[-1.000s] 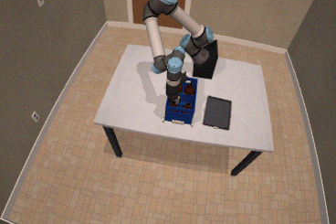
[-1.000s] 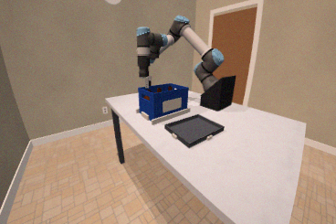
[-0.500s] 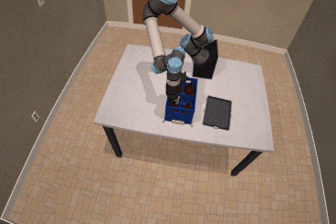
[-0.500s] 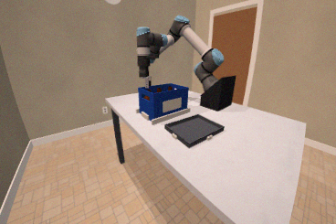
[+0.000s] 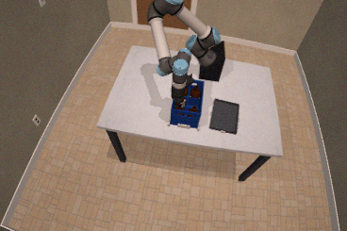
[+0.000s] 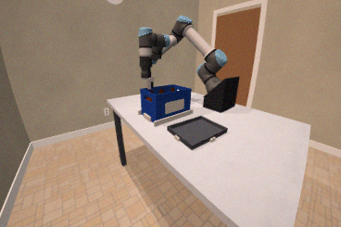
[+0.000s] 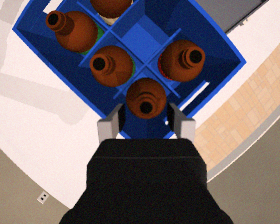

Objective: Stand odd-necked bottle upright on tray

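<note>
Now: hand 11 cm above the bottle. Round my hand: dark tray (33 cm to the left, 19 cm below, 7 cm behind); then blue crate (12 cm below, 9 cm behind, 5 cm to the left).
</note>
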